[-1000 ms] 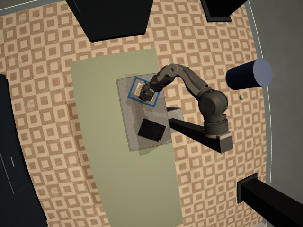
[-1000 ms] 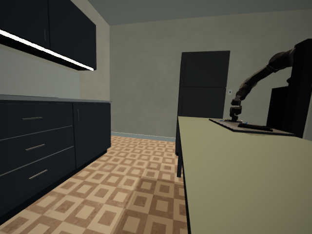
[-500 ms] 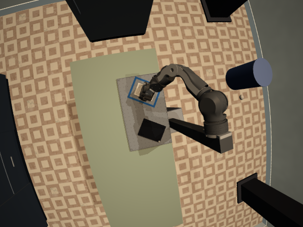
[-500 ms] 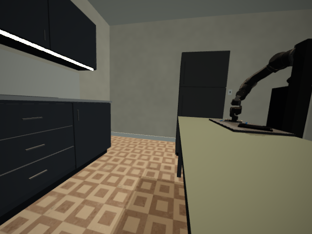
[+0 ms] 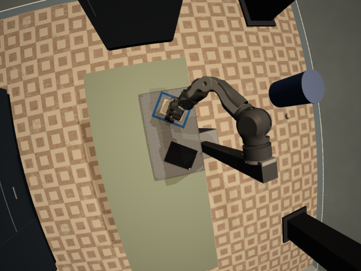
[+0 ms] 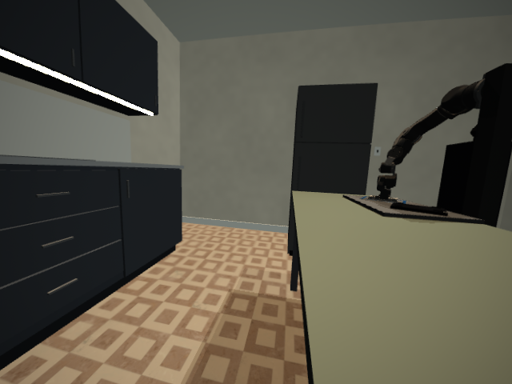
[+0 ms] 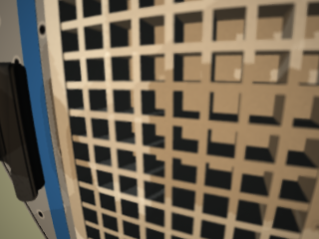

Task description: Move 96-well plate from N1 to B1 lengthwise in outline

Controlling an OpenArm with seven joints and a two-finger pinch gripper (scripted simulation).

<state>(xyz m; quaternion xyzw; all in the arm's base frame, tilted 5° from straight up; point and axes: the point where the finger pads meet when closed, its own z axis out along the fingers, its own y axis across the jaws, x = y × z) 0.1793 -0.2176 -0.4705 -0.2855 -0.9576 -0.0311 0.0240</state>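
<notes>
The cream 96-well plate lies right at my hand. The rest, counted from my hand: black plate nest N1 (10 mm ahead, 260 mm to the left).
</notes>
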